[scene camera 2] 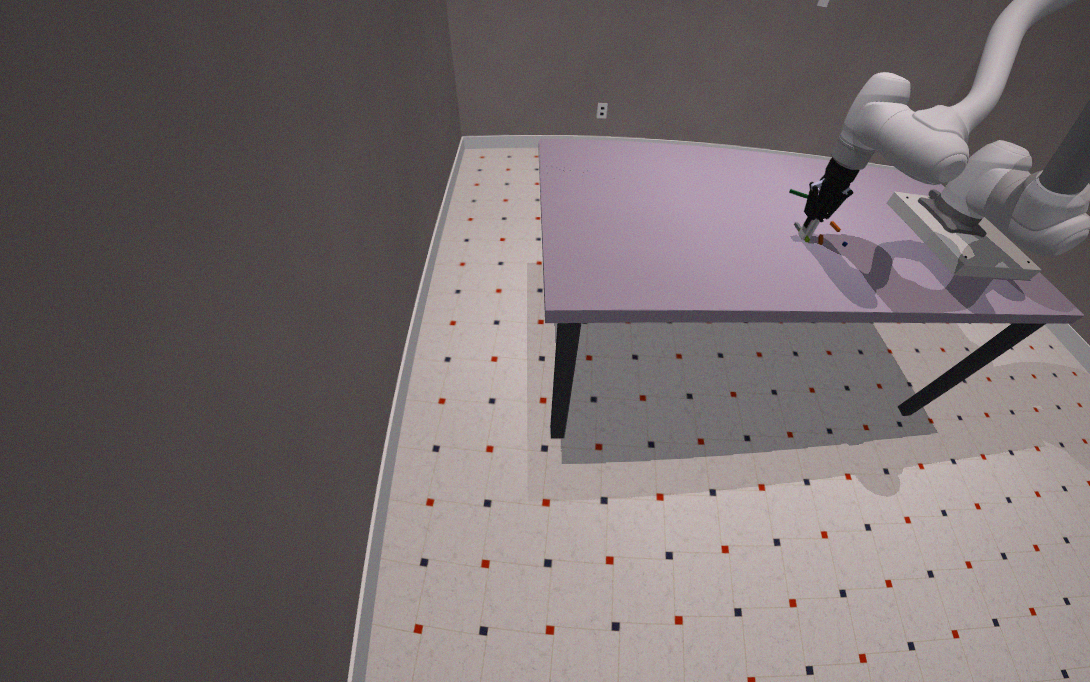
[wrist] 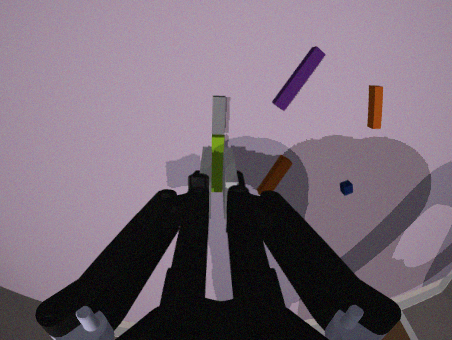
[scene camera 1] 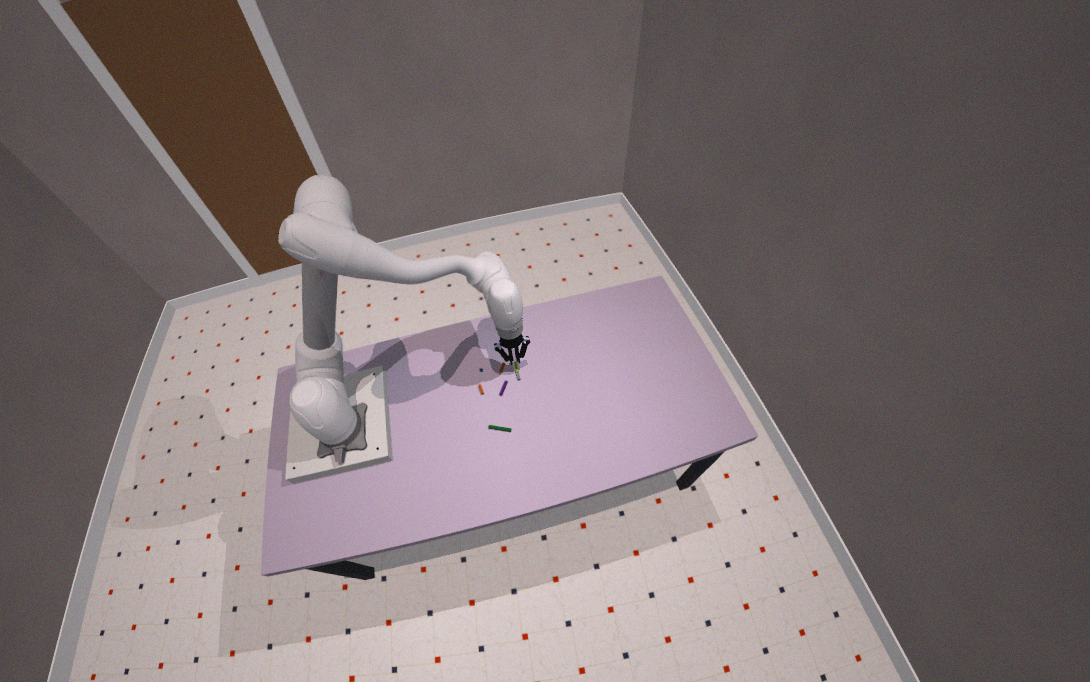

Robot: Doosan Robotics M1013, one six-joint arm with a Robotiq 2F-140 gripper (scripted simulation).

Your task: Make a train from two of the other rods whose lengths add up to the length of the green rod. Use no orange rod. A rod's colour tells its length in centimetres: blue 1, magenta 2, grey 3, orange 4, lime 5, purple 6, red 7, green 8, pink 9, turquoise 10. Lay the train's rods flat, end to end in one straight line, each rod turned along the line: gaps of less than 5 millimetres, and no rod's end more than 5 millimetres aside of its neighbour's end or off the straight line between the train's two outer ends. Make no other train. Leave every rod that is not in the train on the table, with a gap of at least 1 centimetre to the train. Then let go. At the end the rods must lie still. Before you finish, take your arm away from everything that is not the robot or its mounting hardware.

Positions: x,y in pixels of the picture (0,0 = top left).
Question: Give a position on a purple rod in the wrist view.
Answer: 315,55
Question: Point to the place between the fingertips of my gripper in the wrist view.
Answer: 217,161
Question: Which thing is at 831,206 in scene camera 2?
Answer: My gripper.
